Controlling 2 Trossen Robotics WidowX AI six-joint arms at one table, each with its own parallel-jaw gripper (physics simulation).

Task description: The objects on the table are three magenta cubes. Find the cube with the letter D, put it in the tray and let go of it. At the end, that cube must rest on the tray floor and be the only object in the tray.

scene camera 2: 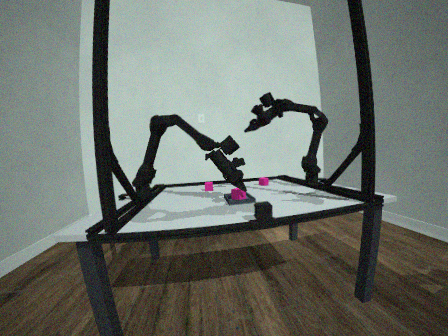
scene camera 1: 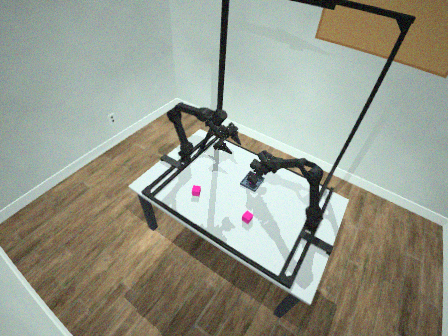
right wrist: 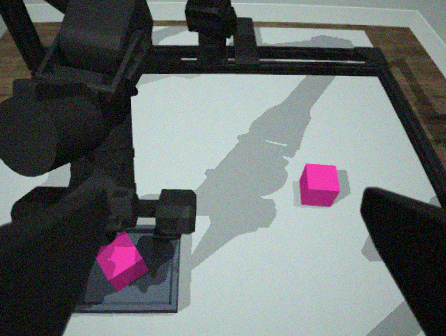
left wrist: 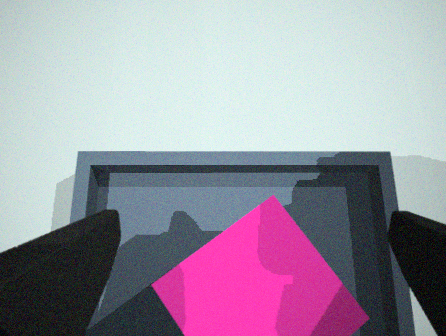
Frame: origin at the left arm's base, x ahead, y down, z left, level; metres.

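Seen in the pictures: left gripper, fingertip midpoint: (scene camera 2: pixel 243 189) (right wrist: pixel 115 274) (left wrist: pixel 254 224); right gripper, fingertip midpoint: (scene camera 2: pixel 246 130) (scene camera 1: pixel 236 149) (right wrist: pixel 237 200); left arm's base, origin of the base link: (scene camera 2: pixel 143 197) (scene camera 1: pixel 310 226) (right wrist: pixel 212 55); right arm's base, origin of the base link: (scene camera 2: pixel 311 182) (scene camera 1: pixel 185 159).
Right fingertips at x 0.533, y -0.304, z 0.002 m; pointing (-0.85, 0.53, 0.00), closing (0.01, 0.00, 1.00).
Note:
Pixels of each thing's top centre, then the offset from my right fingertips to it. Level surfaces: height alone.
- magenta cube, middle of its top: (left wrist: pixel 260 301) (right wrist: pixel 116 254) (scene camera 2: pixel 238 188) (scene camera 1: pixel 253 176) dx -0.087, dy +0.273, dz -0.121 m
- dark grey tray, middle of its top: (left wrist: pixel 238 292) (right wrist: pixel 126 264) (scene camera 2: pixel 238 195) (scene camera 1: pixel 252 180) dx -0.086, dy +0.305, dz -0.116 m
- second cube, middle of its top: (right wrist: pixel 322 176) (scene camera 1: pixel 247 215) (scene camera 2: pixel 208 182) dx -0.201, dy +0.278, dz +0.154 m
- third cube, middle of its top: (scene camera 1: pixel 196 188) (scene camera 2: pixel 263 178) dx +0.152, dy +0.278, dz +0.173 m
- white table, its level: dy +0.323 m
A magenta cube (scene camera 1: pixel 251 183) (scene camera 2: pixel 237 194) (left wrist: pixel 230 270) (right wrist: pixel 120 260) sits in the dark grey tray (scene camera 1: pixel 246 185) (scene camera 2: pixel 240 203) (left wrist: pixel 200 158) (right wrist: pixel 127 307), turned relative to its walls and seemingly on its floor. My left gripper (scene camera 1: pixel 254 179) (scene camera 2: pixel 244 190) (left wrist: pixel 254 224) is open low over the tray, its fingers apart on either side of this cube. A second cube (scene camera 1: pixel 247 217) (scene camera 2: pixel 209 186) (right wrist: pixel 320 185) and a third cube (scene camera 1: pixel 196 190) (scene camera 2: pixel 263 181) lie on the table. No letter is readable on any cube. My right gripper (scene camera 1: pixel 235 147) (scene camera 2: pixel 247 131) (right wrist: pixel 237 200) is open and empty, high above the table.
A black frame (scene camera 1: pixel 215 235) (scene camera 2: pixel 175 231) runs around the white table (scene camera 1: pixel 220 200) (right wrist: pixel 240 300), with tall posts at its corners. A small black box (scene camera 2: pixel 263 210) stands at the near frame bar in scene camera 2. The left arm reaches over the table to the tray.

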